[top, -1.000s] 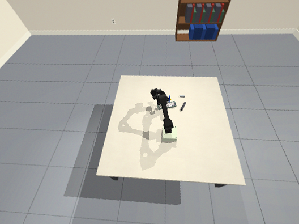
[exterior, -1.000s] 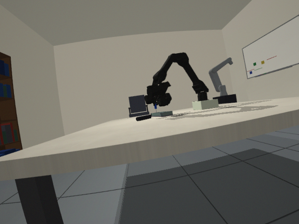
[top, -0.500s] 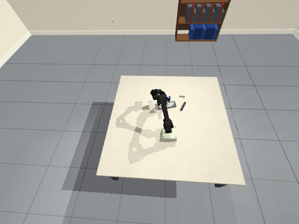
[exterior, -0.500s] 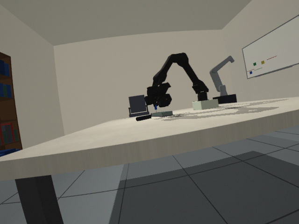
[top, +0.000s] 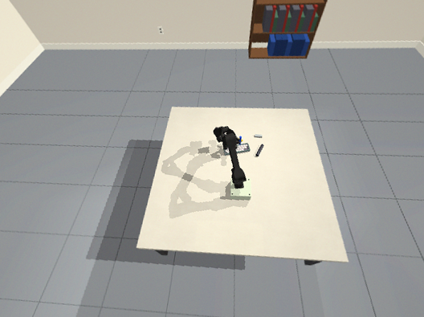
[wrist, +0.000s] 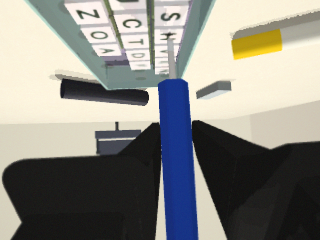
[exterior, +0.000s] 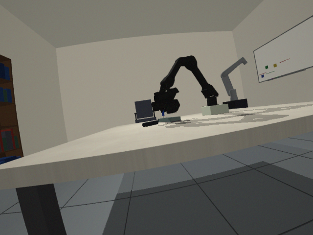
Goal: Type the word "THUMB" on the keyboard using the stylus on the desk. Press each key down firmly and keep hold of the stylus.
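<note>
My gripper tip is 10 cm short of the white pen and 6 cm above it. The rest, counted from my gripper tip: blue stylus: 1 cm below; small grey block: 10 cm ahead, 18 cm to the right, 7 cm below; grey stylus tip: 5 cm below.
</note>
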